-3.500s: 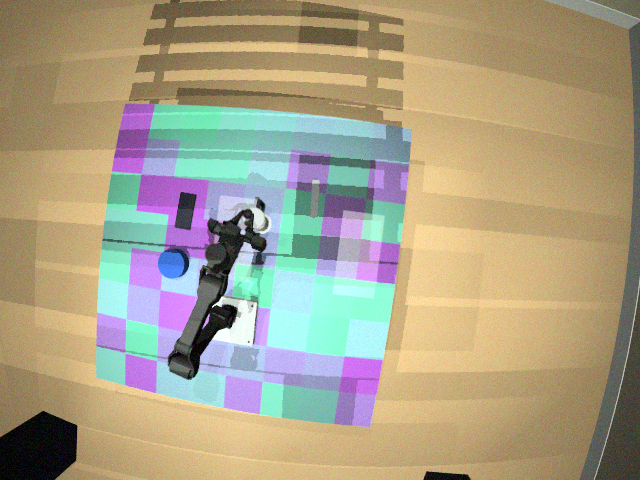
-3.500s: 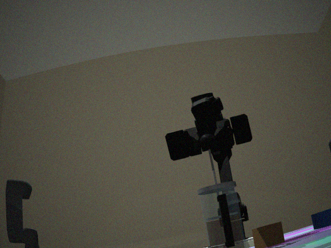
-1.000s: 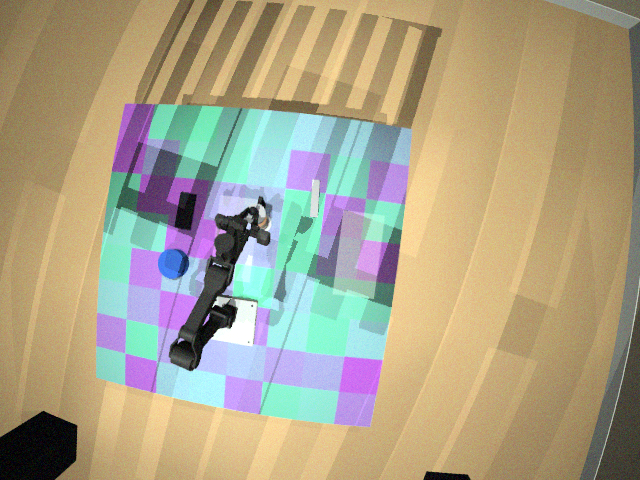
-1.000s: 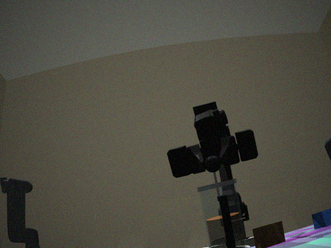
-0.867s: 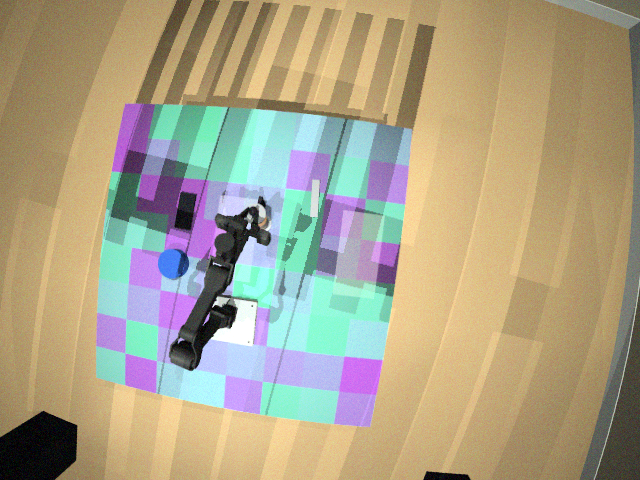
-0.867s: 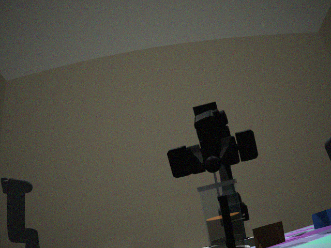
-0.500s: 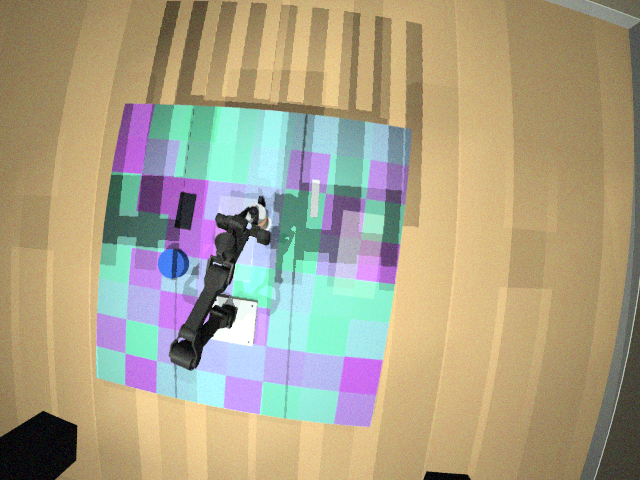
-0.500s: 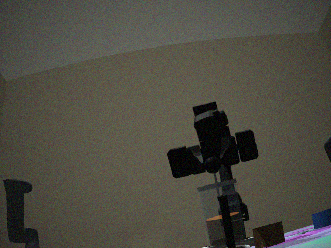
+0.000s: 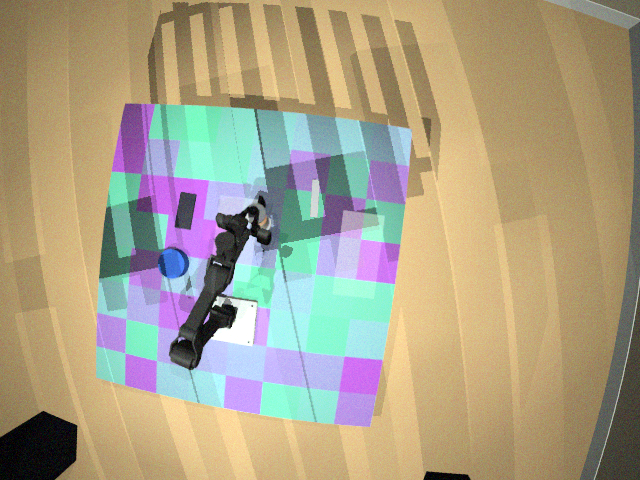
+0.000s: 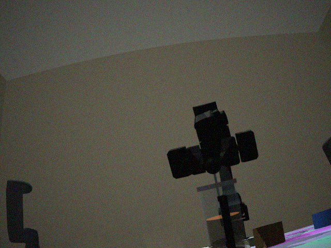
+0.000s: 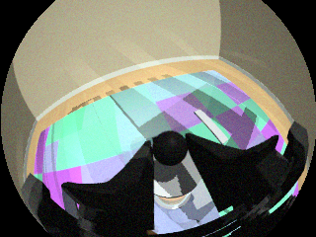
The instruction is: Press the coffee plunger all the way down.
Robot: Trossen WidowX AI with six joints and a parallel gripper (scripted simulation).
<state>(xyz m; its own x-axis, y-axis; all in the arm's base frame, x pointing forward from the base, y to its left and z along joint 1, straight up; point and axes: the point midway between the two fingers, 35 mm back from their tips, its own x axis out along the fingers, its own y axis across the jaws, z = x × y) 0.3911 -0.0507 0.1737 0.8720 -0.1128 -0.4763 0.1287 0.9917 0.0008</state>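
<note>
Right now the coffee press is 1 cm behind my gripper tip and 9 cm below it. The rest, counted from my gripper tip: black slab (6 cm behind, 33 cm to the left, 18 cm below); then blue cylinder (28 cm behind, 33 cm to the left, 16 cm below); then orange block (14 cm behind, 10 cm to the left, 16 cm below).
</note>
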